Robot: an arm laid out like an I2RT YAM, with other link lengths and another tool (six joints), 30 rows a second.
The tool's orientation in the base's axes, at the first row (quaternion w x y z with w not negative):
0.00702 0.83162 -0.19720 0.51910
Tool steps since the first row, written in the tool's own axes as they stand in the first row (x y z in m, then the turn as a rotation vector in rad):
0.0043 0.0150 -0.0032 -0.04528 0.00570 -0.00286
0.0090 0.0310 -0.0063 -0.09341 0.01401 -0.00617
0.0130 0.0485 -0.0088 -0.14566 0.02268 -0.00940
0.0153 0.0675 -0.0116 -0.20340 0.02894 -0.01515
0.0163 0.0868 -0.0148 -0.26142 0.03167 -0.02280
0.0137 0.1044 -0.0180 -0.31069 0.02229 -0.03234
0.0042 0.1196 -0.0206 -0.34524 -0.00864 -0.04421
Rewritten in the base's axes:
-0.0061 -0.0145 0.0023 -0.02173 0.00988 -0.03900
-0.0124 -0.0301 0.0047 -0.04581 0.01837 -0.08077
-0.0189 -0.0470 0.0060 -0.07152 0.02783 -0.12621
-0.0268 -0.0646 0.0056 -0.10070 0.04182 -0.17478
-0.0356 -0.0821 0.0042 -0.13044 0.05957 -0.22204
-0.0452 -0.0968 0.0000 -0.15439 0.08608 -0.25850
-0.0562 -0.1072 -0.0100 -0.16748 0.12825 -0.27699

